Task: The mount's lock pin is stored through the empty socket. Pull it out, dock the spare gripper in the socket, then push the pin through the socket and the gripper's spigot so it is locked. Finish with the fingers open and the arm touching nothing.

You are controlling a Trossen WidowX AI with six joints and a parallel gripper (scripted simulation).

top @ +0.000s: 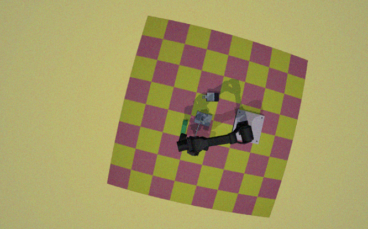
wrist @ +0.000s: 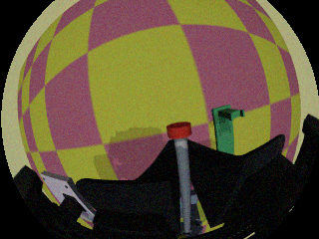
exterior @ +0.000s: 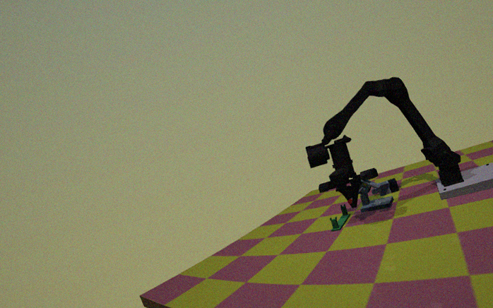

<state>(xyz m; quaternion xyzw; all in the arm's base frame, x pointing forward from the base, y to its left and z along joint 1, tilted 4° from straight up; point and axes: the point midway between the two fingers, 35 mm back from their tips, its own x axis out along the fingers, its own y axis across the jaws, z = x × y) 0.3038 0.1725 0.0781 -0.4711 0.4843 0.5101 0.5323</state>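
The green cradle lies 80 mm ahead of my gripper tip, 50 mm to the right of it and 40 mm below it. The rest, counted from my gripper tip: spare gripper: 320 mm to the right, 40 mm below, 40 mm behind; mount: 160 mm to the right, 20 mm behind, 10 mm below.
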